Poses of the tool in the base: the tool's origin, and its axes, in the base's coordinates. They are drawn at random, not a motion.
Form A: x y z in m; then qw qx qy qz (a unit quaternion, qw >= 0).
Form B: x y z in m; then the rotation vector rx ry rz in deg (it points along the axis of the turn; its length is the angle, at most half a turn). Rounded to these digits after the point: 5 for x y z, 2 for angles.
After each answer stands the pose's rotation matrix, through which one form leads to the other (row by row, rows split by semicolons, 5 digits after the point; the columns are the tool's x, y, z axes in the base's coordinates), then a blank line. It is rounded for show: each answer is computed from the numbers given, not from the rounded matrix.
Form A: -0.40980 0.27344 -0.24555 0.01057 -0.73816 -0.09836 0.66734
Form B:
-0.40980 0.27344 -0.24555 -131.98 -17.59 119.32
0.08997 0.13110 -0.98728; 0.15932 -0.98043 -0.11567; -0.98312 -0.14688 -0.10910

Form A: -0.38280 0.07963 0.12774 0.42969 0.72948 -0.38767 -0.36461
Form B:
-0.38280 0.07963 0.12774 104.30 -55.43 -52.13
0.43354 -0.25226 -0.86510; -0.87893 -0.33016 -0.34420; -0.19879 0.90959 -0.36485

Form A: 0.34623 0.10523 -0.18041 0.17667 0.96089 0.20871 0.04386
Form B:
0.34623 0.10523 -0.18041 155.86 33.85 7.11
0.90903 0.38560 0.15803; 0.41659 -0.85046 -0.32121; 0.01054 0.35783 -0.93373

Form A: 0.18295 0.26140 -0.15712 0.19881 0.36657 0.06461 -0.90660
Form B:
0.18295 0.26140 -0.15712 58.75 10.35 -145.30
-0.65220 0.40785 -0.63898; -0.31312 -0.91260 -0.26291; -0.69036 0.02860 0.72290

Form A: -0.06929 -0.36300 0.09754 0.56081 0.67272 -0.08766 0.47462
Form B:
-0.06929 -0.36300 0.09754 90.82 -11.83 64.08
0.53411 -0.65028 0.54025; 0.41440 -0.35562 -0.83774; 0.73689 0.67132 0.07953

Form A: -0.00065 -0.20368 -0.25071 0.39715 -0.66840 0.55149 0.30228
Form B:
-0.00065 -0.20368 -0.25071 -97.01 80.04 43.87
0.20897 -0.97733 0.03396; -0.49713 -0.07626 0.86432; -0.84214 -0.19750 -0.50180

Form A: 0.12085 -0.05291 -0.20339 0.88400 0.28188 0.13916 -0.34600
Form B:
0.12085 -0.05291 -0.20339 33.61 16.59 -41.26
0.72184 0.69019 0.05097; -0.53328 0.60165 -0.59467; -0.44110 0.40207 0.80236

